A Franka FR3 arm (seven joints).
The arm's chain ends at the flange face. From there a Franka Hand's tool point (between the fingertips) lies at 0.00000 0.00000 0.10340 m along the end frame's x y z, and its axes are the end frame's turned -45 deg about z.
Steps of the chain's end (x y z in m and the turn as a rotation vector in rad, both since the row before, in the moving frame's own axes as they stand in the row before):
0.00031, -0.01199, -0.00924, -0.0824, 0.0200, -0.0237
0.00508, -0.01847, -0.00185, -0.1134, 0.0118, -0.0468
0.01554, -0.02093, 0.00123, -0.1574, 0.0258, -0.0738
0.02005, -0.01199, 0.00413, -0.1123, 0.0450, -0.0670
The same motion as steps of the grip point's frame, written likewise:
0.00423, -0.00073, -0.00961, -0.0724, -0.0441, -0.0237
0.00946, -0.00016, -0.00252, -0.0885, -0.0718, -0.0468
0.01671, 0.00987, -0.00008, -0.1295, -0.0931, -0.0738
0.01814, 0.01733, 0.00337, -0.1112, -0.0476, -0.0670

